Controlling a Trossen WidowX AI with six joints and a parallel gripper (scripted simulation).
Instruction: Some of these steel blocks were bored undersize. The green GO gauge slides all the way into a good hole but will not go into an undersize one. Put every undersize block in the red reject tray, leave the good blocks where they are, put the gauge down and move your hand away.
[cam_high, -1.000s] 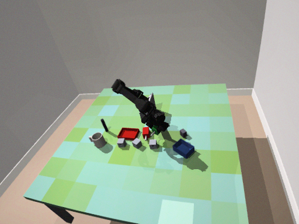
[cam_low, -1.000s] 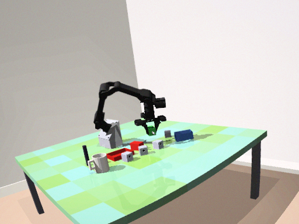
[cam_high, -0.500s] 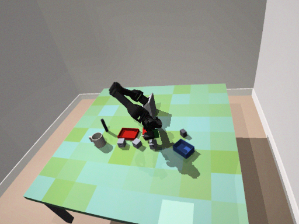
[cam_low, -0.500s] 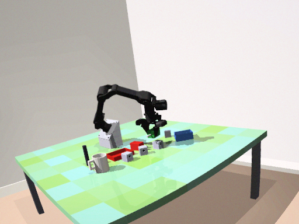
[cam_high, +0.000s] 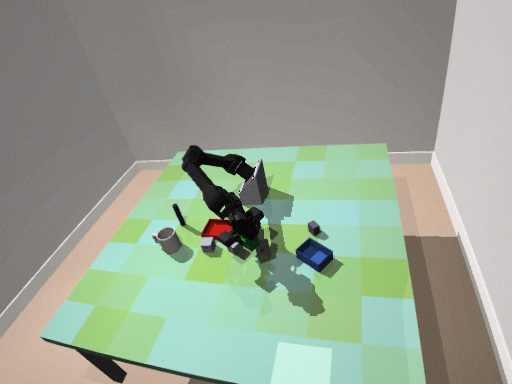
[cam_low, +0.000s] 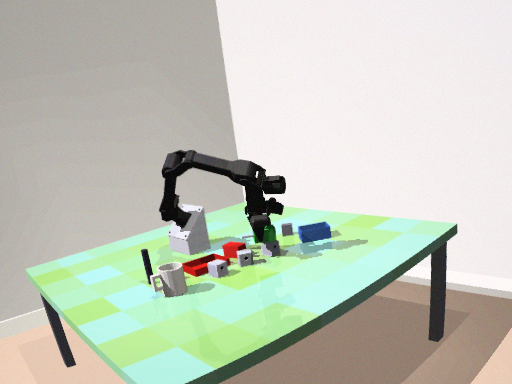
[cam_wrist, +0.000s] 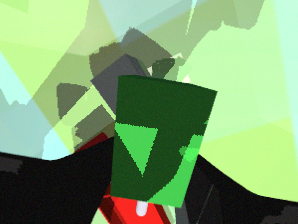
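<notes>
The green GO gauge is 20 mm above my gripper tip and 10 mm to the right of it. Also, from my gripper tip: steel block 50 mm to the left, 50 mm below, 20 mm behind; blue tray 260 mm to the left, 60 mm below; red reject tray 170 mm to the right, 110 mm behind, 60 mm below.
</notes>
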